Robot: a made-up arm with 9 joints. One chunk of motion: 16 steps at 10 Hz.
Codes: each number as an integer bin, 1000 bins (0 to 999) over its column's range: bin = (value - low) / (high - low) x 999, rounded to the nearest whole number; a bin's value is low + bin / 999 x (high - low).
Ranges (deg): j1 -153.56..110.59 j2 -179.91..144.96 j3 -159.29..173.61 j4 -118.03..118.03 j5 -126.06..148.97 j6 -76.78..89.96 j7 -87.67..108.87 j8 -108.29..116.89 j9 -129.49..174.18
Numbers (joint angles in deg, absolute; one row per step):
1: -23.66 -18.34 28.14 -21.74 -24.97 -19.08 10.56 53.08 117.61
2: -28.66 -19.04 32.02 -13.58 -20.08 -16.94 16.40 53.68 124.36
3: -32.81 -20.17 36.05 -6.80 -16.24 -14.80 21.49 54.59 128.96
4: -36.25 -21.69 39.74 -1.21 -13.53 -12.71 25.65 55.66 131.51
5: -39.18 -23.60 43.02 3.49 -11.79 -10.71 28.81 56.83 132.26
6: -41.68 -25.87 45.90 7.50 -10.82 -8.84 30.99 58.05 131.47
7: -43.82 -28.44 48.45 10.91 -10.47 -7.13 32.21 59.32 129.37
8: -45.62 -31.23 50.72 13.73 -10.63 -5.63 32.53 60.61 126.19
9: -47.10 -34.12 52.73 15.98 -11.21 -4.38 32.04 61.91 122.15
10: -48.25 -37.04 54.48 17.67 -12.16 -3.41 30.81 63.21 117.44
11: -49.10 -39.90 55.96 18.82 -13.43 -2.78 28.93 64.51 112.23
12: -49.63 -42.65 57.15 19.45 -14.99 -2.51 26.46 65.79 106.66
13: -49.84 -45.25 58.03 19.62 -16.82 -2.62 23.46 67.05 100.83
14: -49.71 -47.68 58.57 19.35 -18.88 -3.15 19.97 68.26 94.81
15: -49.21 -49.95 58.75 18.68 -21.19 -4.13 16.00 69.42 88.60
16: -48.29 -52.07 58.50 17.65 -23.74 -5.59 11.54 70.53 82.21
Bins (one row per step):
1: 491 497 562 407 367 346 499 716 813
2: 472 495 574 442 385 359 529 719 835
3: 457 491 586 471 399 371 555 723 850
4: 444 487 597 494 409 384 576 727 859
5: 433 481 607 514 415 396 592 733 861
6: 423 474 616 531 419 407 603 738 858
7: 415 466 623 546 420 417 609 744 852
8: 408 457 630 558 419 426 611 749 841
9: 403 448 636 567 417 434 608 755 828
10: 398 439 642 574 414 440 602 761 812
11: 395 431 646 579 409 443 593 767 795
12: 393 422 650 582 403 445 580 772 777
13: 392 414 652 583 397 444 565 778 758
14: 393 407 654 581 389 441 547 783 738
15: 395 400 654 579 381 435 527 788 717
16: 398 393 654 574 372 427 504 793 696

